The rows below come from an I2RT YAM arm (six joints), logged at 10 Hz.
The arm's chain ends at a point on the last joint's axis. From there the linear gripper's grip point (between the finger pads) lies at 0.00 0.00 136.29 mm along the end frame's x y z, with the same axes.
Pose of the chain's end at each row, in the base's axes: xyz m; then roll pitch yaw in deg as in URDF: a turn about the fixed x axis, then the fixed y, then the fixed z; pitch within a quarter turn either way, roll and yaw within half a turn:
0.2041 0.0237 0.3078 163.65 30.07 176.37
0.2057 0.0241 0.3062 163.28 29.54 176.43
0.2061 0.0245 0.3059 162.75 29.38 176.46
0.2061 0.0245 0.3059 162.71 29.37 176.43
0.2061 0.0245 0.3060 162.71 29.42 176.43
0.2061 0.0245 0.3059 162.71 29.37 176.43
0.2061 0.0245 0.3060 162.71 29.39 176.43
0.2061 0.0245 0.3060 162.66 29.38 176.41
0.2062 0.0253 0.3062 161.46 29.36 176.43
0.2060 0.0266 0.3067 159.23 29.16 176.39
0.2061 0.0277 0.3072 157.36 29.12 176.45
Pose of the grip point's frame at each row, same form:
0.2719 0.0578 0.1946 163.65 30.07 176.37
0.2724 0.0592 0.1926 163.28 29.54 176.43
0.2723 0.0609 0.1925 162.75 29.38 176.46
0.2723 0.0610 0.1925 162.71 29.37 176.43
0.2724 0.0609 0.1927 162.71 29.42 176.43
0.2723 0.0610 0.1925 162.71 29.37 176.43
0.2724 0.0610 0.1926 162.71 29.39 176.43
0.2723 0.0610 0.1926 162.66 29.38 176.41
0.2721 0.0646 0.1936 161.46 29.36 176.43
0.2710 0.0709 0.1954 159.23 29.16 176.39
0.2704 0.0763 0.1973 157.36 29.12 176.45

